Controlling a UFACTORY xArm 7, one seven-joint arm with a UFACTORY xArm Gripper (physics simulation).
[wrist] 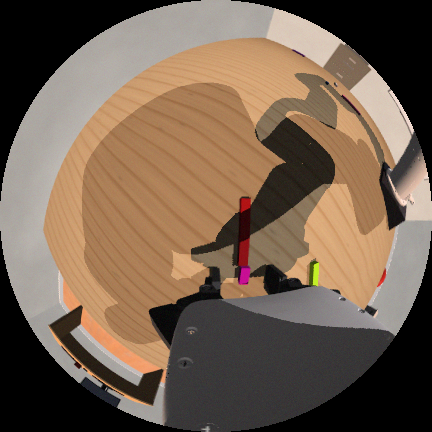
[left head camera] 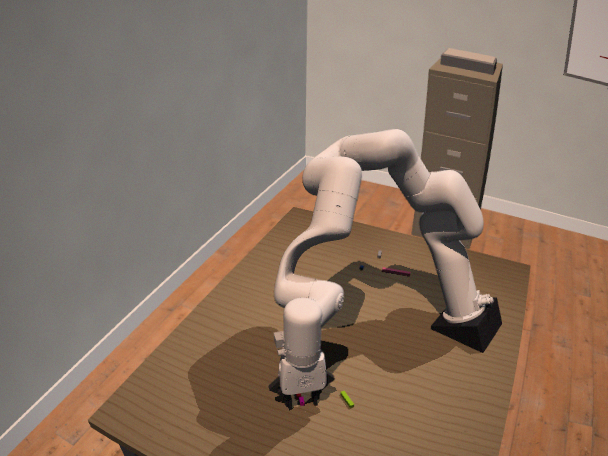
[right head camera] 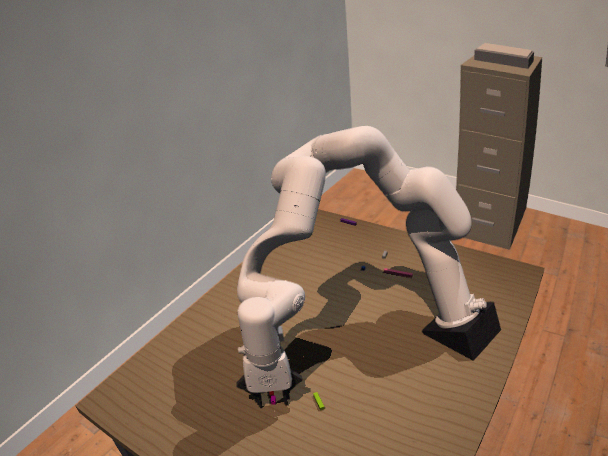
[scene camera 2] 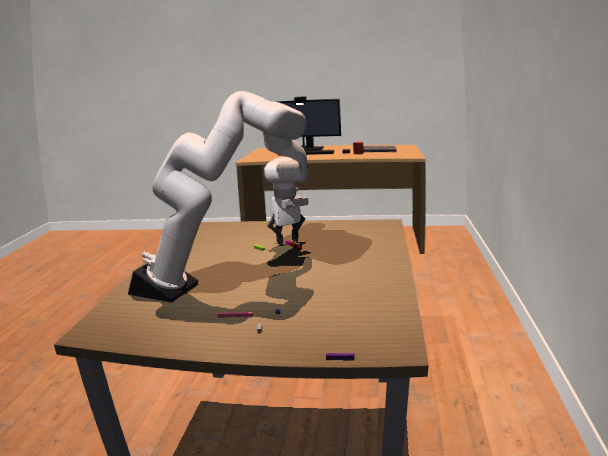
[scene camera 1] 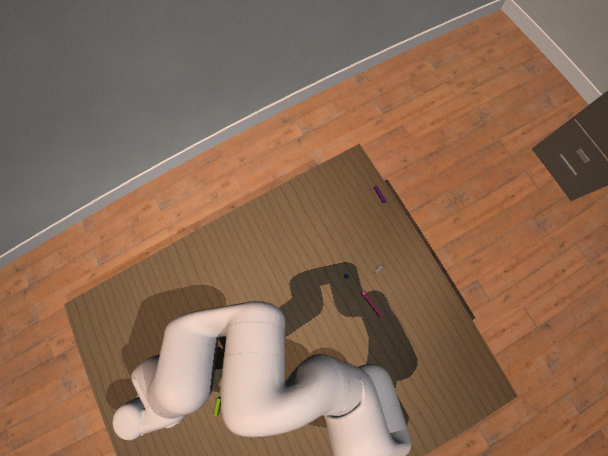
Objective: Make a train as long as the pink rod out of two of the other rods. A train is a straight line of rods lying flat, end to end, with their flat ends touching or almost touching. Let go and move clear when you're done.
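Places are measured from the arm's base along level axes (x right, y ahead, z up), in millimetres.
Pixels of known places: gripper, fingertip midpoint: (wrist: pixel 242 277) (left head camera: pixel 301 402) (right head camera: pixel 273 401) (scene camera 2: pixel 287 242); arm's base at its link origin: (wrist: pixel 396 186) (left head camera: pixel 464 311) (right head camera: pixel 458 315) (scene camera 2: pixel 166 275).
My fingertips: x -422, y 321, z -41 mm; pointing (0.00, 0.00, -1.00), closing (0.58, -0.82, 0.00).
Note:
Ahead of a thing's pixels: the offset from my fingertips to its middle.
The long pink rod @[dx +593, dy -82, dz +1 mm] (left head camera: pixel 396 272) (right head camera: pixel 398 273) (scene camera 1: pixel 372 304) (scene camera 2: pixel 235 314) (wrist: pixel 351 104) lies flat near the arm's base. A red rod @[dx +42, dy +31, dz +1 mm] (scene camera 2: pixel 296 245) (wrist: pixel 244 230) lies flat at the far end of the table from the cabinet. A short magenta rod @[dx +4, dy +1, dz +1 mm] (left head camera: pixel 301 401) (right head camera: pixel 273 400) (wrist: pixel 244 275) lies at its end, roughly in line, touching or almost touching. My gripper (left head camera: pixel 303 401) (right head camera: pixel 273 401) (scene camera 2: pixel 287 241) (wrist: pixel 242 277) is open, low over the table, with a finger on each side of the magenta rod and apart from it. The scene camera 1 view hides both rods under the arm.
A lime rod @[dx +48, dy -96, dz +1 mm] (left head camera: pixel 347 398) (right head camera: pixel 319 401) (scene camera 1: pixel 217 407) (scene camera 2: pixel 259 247) (wrist: pixel 314 273) lies beside the gripper. A blue piece @[dx +575, dy +26, dz +1 mm] (scene camera 1: pixel 346 276) (scene camera 2: pixel 277 311) and a white rod @[dx +667, dy -8, dz +1 mm] (scene camera 1: pixel 379 269) (scene camera 2: pixel 259 328) lie near the pink rod. A purple rod @[dx +807, dy +185, dz +1 mm] (right head camera: pixel 348 221) (scene camera 1: pixel 380 194) (scene camera 2: pixel 340 356) lies near a table corner.

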